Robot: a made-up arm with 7 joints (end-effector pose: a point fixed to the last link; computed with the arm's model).
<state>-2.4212 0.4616 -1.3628 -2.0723 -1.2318 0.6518 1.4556</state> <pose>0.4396 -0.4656 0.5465 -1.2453 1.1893 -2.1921</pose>
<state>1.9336 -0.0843 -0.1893 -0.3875 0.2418 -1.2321 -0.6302</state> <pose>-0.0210 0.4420 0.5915 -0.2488 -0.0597 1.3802</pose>
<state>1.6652 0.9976 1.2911 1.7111 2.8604 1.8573 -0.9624</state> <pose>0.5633 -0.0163 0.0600 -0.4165 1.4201 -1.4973</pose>
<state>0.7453 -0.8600 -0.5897 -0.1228 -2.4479 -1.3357 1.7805</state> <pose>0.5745 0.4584 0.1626 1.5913 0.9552 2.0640</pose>
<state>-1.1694 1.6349 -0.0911 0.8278 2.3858 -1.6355 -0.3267</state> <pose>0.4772 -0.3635 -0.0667 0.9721 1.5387 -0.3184</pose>
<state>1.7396 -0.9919 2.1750 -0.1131 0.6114 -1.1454 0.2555</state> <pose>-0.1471 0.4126 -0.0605 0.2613 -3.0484 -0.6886</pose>
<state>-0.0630 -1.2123 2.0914 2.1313 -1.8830 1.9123 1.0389</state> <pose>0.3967 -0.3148 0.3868 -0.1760 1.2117 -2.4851</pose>
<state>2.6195 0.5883 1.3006 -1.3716 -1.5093 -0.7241 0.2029</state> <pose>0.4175 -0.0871 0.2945 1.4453 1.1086 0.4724</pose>
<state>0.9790 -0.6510 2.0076 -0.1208 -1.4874 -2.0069 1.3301</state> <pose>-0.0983 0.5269 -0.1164 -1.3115 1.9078 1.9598</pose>
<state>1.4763 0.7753 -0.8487 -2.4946 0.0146 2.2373 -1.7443</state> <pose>0.3271 -0.0606 0.0040 -1.5104 2.2516 -1.1566</pose>
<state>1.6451 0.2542 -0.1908 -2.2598 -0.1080 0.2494 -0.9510</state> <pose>0.4651 -0.0480 0.0468 2.4746 -0.1813 0.8934</pose>
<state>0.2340 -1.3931 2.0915 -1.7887 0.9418 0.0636 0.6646</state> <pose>0.1120 -0.2207 0.2704 0.3177 0.3413 -2.7894</pose>
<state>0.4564 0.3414 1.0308 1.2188 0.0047 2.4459 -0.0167</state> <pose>0.7497 -0.0851 0.2139 0.3157 0.4007 0.0485</pose>
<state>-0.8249 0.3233 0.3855 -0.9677 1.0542 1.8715 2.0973</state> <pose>0.4960 -0.3052 0.4446 -0.2655 -0.2004 -2.3525</pose>
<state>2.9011 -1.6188 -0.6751 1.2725 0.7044 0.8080 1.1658</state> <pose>0.2723 0.2230 0.5539 1.2865 1.3289 1.0347</pose>
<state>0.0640 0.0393 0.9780 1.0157 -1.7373 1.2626 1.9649</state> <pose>0.4138 -0.4897 -0.1456 1.8423 -1.3646 0.1296</pose>
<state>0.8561 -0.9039 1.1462 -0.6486 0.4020 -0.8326 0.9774</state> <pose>0.0956 -0.1238 -0.0926 1.4256 -2.0632 0.8313</pose>
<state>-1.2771 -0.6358 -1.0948 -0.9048 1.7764 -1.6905 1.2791</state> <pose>0.1497 -0.0947 0.1173 -1.3297 -1.6635 0.7779</pose>
